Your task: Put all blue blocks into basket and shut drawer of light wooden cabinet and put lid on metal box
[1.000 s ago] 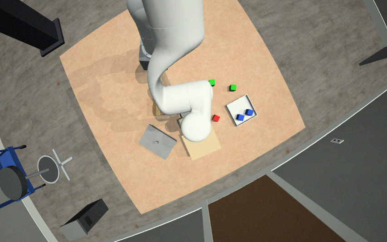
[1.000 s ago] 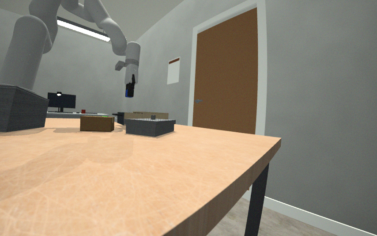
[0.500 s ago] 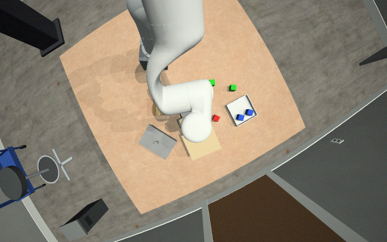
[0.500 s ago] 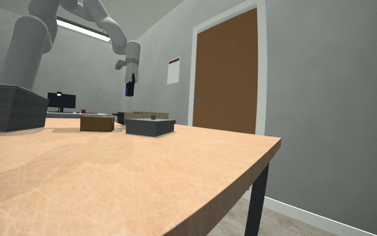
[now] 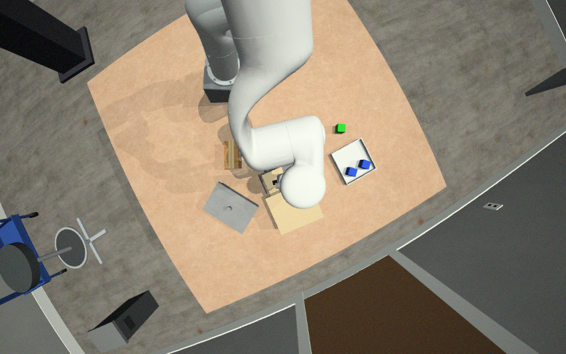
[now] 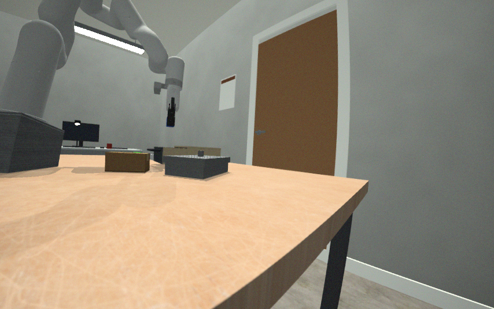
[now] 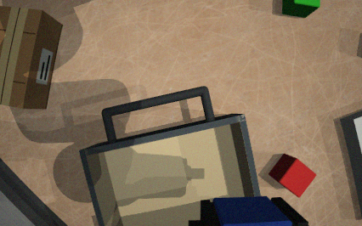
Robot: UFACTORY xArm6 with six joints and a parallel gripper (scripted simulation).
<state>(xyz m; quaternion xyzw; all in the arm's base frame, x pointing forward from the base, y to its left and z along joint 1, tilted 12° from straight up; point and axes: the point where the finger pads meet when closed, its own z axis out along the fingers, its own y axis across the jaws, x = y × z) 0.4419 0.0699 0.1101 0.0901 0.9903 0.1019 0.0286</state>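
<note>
Now: hand 4 cm short of the white basket, 26 cm to the right of it and 18 cm above it. The rest, counted from my hand: light wooden cabinet 6 cm ahead, 4 cm to the right, 15 cm below; then small brown box 16 cm behind, 19 cm to the right, 15 cm below; then red block 3 cm ahead, 9 cm to the left, 17 cm below.
</note>
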